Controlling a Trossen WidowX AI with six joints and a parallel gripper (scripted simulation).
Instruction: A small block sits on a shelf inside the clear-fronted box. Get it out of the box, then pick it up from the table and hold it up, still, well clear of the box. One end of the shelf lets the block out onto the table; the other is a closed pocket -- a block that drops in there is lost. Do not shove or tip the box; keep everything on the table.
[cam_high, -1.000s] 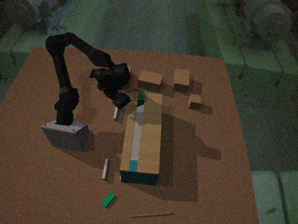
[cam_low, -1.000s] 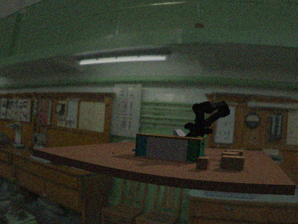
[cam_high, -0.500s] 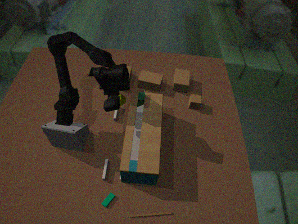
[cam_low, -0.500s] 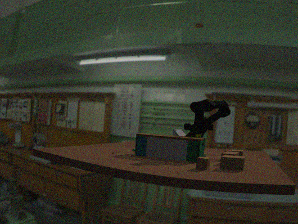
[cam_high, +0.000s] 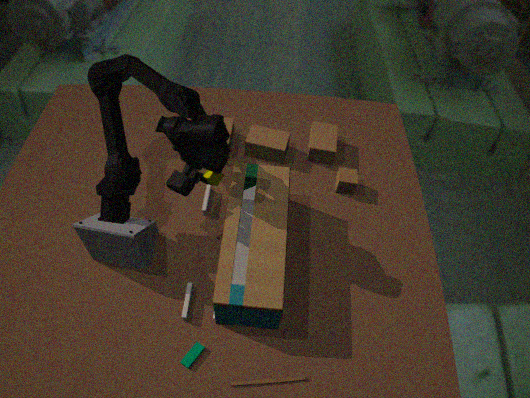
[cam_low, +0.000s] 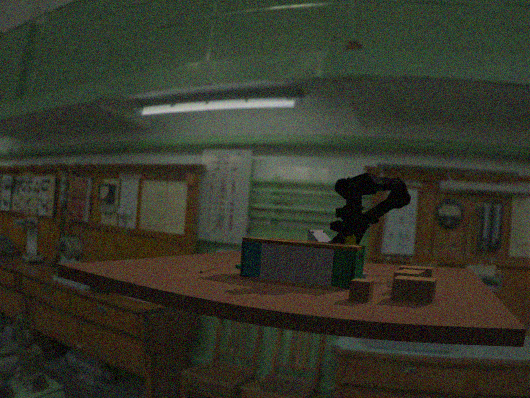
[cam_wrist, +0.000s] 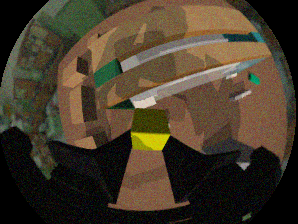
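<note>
My gripper tip is now 1 cm short of the yellow block, 1 cm to the left of it and 1 cm below it. The rest, counted from my gripper tip: thin stick 17 cm ahead, 46 cm to the right, 12 cm below; green tile 41 cm to the right, 12 cm below; long box 8 cm ahead, 14 cm to the right, 6 cm below.
</note>
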